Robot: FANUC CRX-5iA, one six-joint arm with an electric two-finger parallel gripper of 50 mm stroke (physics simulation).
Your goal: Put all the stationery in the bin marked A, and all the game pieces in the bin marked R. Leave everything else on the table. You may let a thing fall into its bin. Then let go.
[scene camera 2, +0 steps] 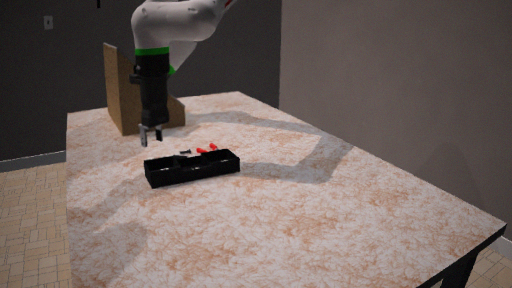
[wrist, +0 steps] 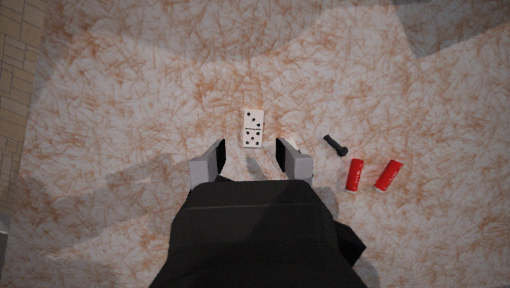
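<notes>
My gripper is open and empty, above the table behind the black bins. A white domino with black dots lies just beyond the fingertips, near the line between them, in the wrist view. The pale end of an eraser shows beside the right finger, which hides most of it. A black three-compartment bin tray stands on the table; its letters cannot be read in the scene view. The domino cannot be made out in the scene view.
A dark bolt and two red cylinders, one nearer the bolt and one farther off, lie behind the tray. A tall brown wedge-shaped block stands behind the gripper.
</notes>
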